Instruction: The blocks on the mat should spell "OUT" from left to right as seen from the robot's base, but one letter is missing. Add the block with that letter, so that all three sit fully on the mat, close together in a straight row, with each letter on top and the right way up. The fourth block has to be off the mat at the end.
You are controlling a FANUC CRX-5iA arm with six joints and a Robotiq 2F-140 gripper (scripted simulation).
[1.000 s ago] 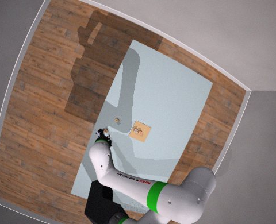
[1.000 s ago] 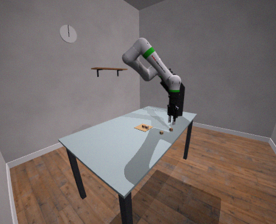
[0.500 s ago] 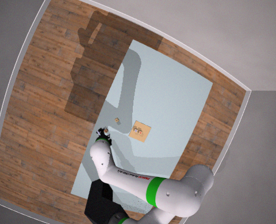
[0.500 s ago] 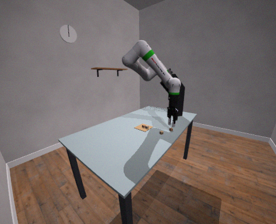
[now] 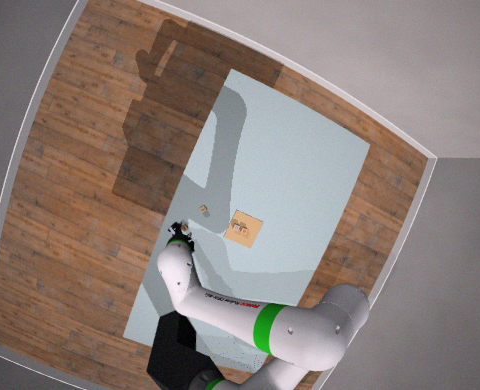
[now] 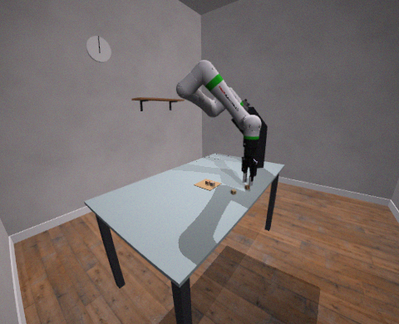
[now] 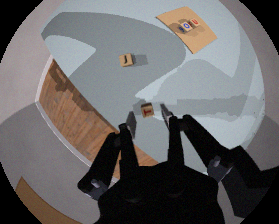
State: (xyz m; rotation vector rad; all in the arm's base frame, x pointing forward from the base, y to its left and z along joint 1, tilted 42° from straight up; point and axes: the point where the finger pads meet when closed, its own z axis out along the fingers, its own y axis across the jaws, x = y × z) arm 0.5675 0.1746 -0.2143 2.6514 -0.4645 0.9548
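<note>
Right now my hand is 260 mm to the left of the mat, 90 mm short of it and 70 mm above it.
</note>
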